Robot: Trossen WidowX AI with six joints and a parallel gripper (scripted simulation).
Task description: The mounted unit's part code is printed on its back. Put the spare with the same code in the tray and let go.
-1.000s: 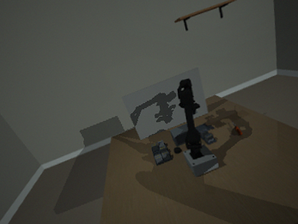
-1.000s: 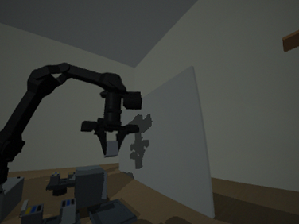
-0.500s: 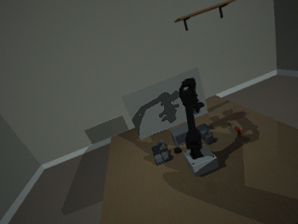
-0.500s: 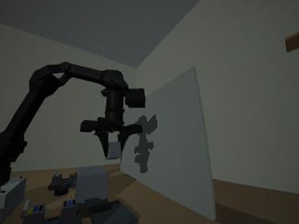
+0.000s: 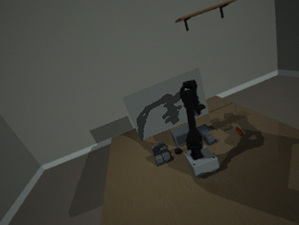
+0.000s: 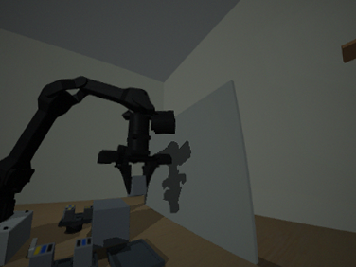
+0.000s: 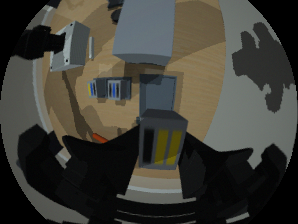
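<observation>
My gripper tip is 150 mm above the dark tray. Round my gripper tip: grey spare (30 mm above); then grey mounted unit (180 mm to the left, 100 mm below, 40 mm behind); then rack (140 mm below, 140 mm behind, 20 mm to the left).
</observation>
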